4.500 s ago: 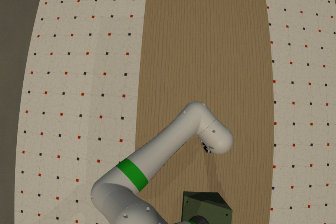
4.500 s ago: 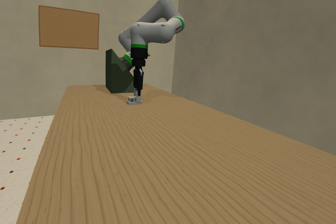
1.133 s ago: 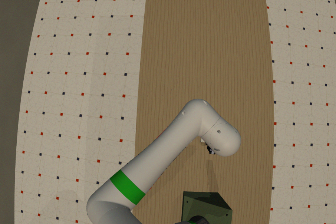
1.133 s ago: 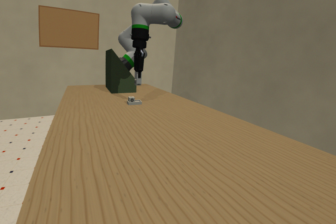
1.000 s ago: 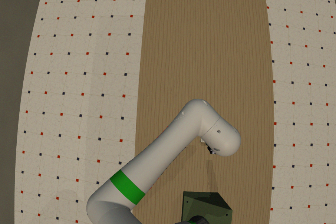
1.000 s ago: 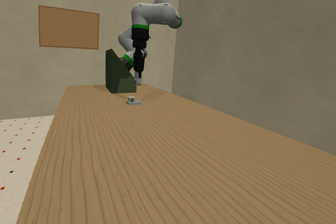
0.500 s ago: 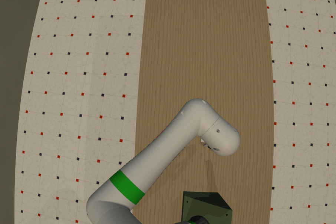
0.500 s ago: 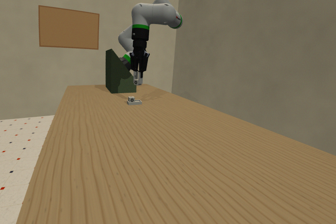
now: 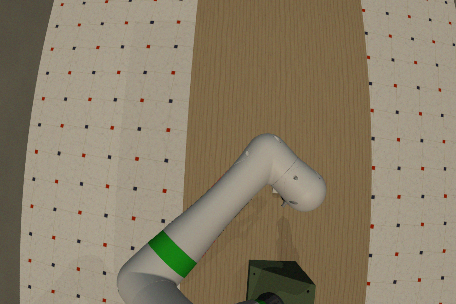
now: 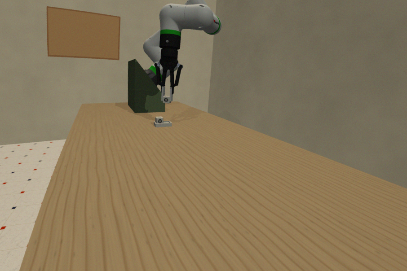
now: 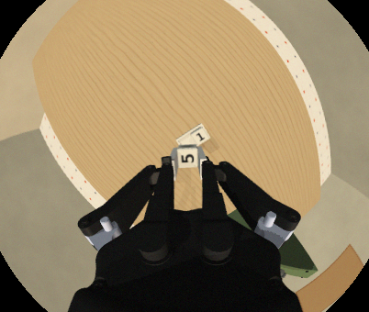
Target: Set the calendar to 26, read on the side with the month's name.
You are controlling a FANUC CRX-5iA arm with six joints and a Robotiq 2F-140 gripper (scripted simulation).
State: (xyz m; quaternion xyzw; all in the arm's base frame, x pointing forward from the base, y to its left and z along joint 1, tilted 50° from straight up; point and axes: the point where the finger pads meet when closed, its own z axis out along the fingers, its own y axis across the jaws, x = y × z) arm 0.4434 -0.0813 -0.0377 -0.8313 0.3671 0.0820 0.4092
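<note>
Right now the calendar tray is 140 mm below my hand and 20 mm to the right of it.
</note>
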